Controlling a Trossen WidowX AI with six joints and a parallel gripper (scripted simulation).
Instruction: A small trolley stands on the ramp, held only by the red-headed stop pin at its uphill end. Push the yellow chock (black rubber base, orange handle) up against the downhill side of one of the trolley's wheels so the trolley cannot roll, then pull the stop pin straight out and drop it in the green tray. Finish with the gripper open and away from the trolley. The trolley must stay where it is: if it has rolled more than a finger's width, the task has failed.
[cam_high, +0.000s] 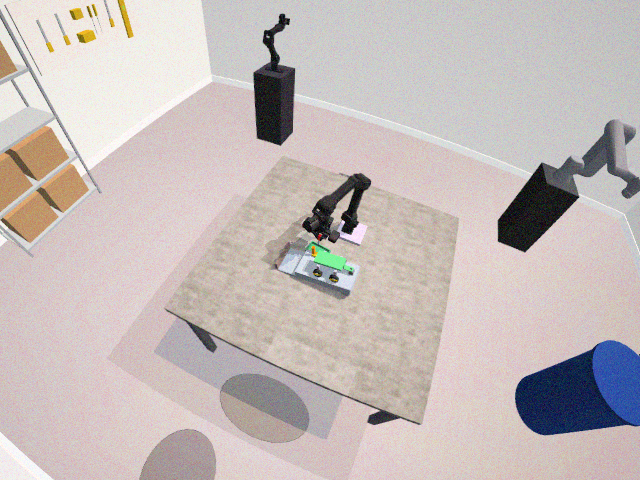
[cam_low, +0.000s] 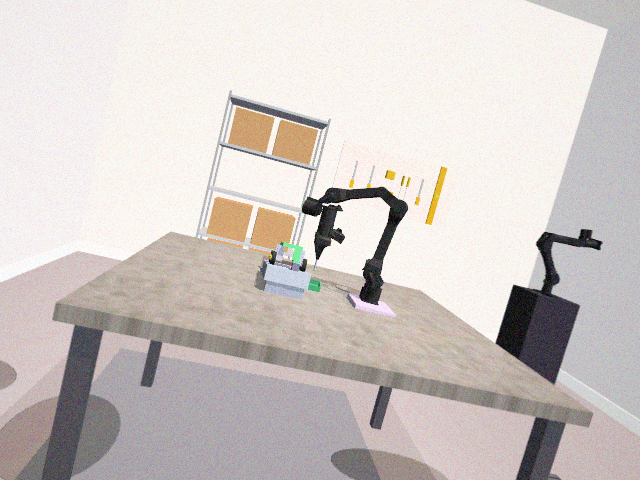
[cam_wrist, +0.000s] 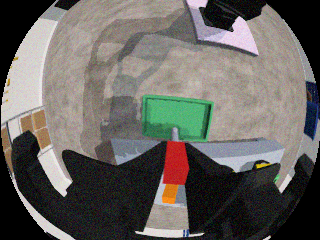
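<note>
The green tray lies 12 cm below my gripper tip. The rest, counted from my gripper tip: red-headed stop pin right at my gripper tip; trolley 12 cm ahead, 11 cm to the left; yellow chock 7 cm ahead, 3 cm below, 2 cm to the left.
</note>
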